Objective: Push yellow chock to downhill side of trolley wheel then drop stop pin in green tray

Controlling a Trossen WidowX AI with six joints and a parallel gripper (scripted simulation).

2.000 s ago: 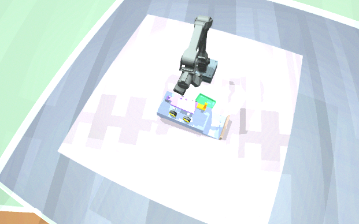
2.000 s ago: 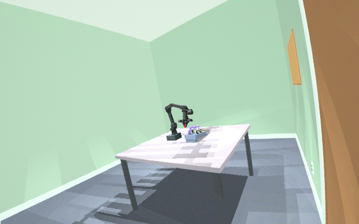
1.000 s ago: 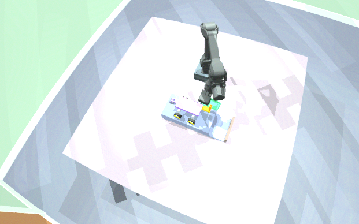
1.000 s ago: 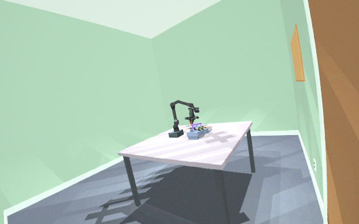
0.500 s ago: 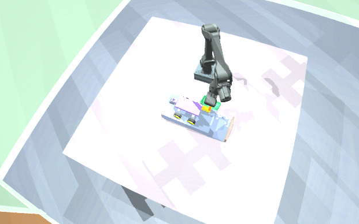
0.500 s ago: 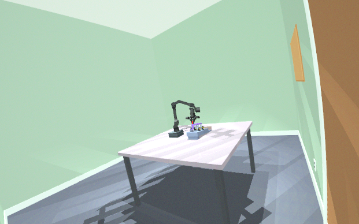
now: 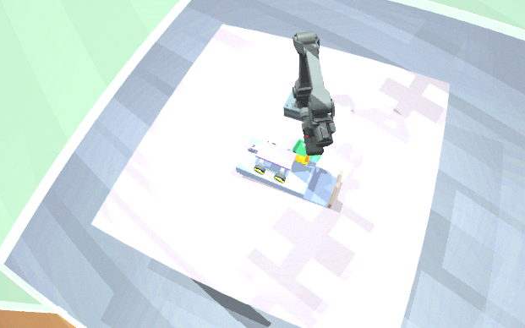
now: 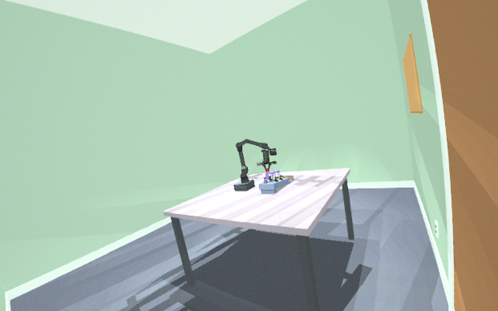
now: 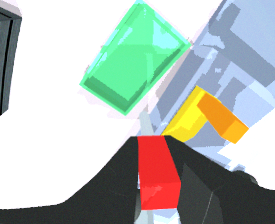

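The red-headed stop pin is right at my gripper tip. The rest, counted from my gripper tip: purple trolley 9 cm ahead, 10 cm to the right, 3 cm below; yellow chock 5 cm ahead, 1 cm to the right, 5 cm below; green tray 2 cm behind, 14 cm below.
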